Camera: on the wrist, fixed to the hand. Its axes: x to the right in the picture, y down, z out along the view.
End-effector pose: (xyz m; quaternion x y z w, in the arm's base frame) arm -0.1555 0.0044 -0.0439 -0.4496 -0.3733 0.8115 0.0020
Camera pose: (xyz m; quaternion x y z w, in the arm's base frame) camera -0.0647 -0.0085 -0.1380 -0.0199 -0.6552 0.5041 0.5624
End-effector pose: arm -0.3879 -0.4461 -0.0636 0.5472 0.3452 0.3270 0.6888
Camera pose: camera -0.4631 -0.3729 0.0155 0.0450 0.6044 -0.2641 0.7502
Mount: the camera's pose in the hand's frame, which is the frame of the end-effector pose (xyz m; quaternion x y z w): 0.0101 0.0967 -0.0884 -0.0907 -0.0019 -0.7425 0.6637
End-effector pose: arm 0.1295 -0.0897 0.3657 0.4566 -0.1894 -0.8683 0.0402
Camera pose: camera 0.1851 -0.2074 0.3480 -0.4384 -0.2920 0.6242 0.5770
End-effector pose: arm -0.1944 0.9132 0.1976 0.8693 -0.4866 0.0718 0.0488
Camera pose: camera -0.2785 0.8680 0.2879 0.9339 0.3159 -0.0344 0.1636
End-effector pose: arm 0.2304 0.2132 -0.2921 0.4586 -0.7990 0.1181 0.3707
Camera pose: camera 0.1908 0.3068 -0.2088 0.8642 -0.2012 -0.2702 0.3738
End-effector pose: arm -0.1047 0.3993 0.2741 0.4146 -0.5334 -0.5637 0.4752
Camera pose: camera -0.0116 0.3731 0.3630 -0.6270 -0.0040 0.7761 0.0666
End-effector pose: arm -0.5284 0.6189 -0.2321 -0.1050 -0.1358 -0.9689 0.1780
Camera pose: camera -0.5152 0.5021 -0.2909 -0.0132 0.0806 0.7874 0.6111
